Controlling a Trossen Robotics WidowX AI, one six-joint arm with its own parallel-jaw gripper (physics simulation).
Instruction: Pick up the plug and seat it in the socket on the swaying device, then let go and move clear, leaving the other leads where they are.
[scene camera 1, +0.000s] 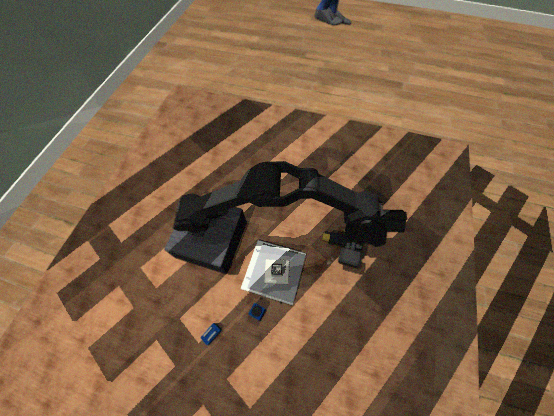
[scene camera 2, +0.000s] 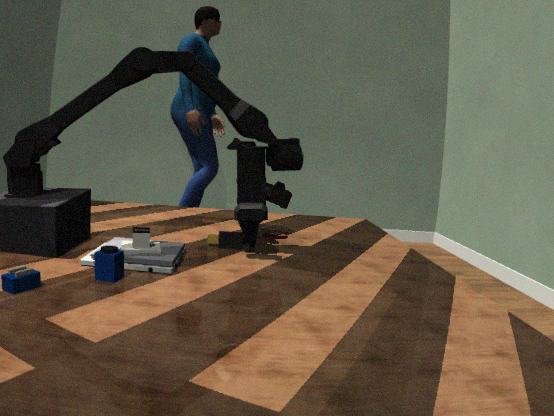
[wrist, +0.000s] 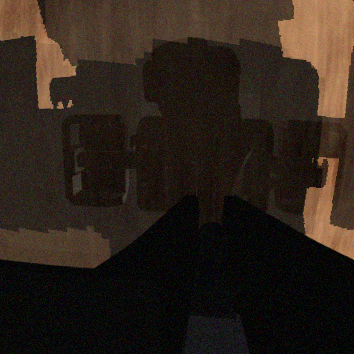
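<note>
The plug (scene camera 1: 331, 236) (scene camera 2: 223, 239), a dark body with a yellow tip, lies on the floor right of the device. My gripper (scene camera 1: 351, 241) (scene camera 2: 249, 238) (wrist: 209, 207) points straight down at the floor and is shut on the plug's rear end. The device (scene camera 1: 259, 280) (scene camera 2: 165, 257) is a flat grey-white plate with a small raised socket (scene camera 1: 277, 268) (scene camera 2: 141, 237) on top, left of the gripper. The wrist view is deep in shadow, with the two fingers close together and only a narrow gap between them.
Two blue leads lie in front of the device, one (scene camera 1: 257, 311) (scene camera 2: 108, 264) close to it and the other (scene camera 1: 210, 333) (scene camera 2: 20, 280) further out. A small orange piece (scene camera 2: 278, 234) lies just behind the gripper. The arm's base block (scene camera 1: 205, 243) (scene camera 2: 44, 221) stands left. A person (scene camera 2: 196, 111) walks at the back wall.
</note>
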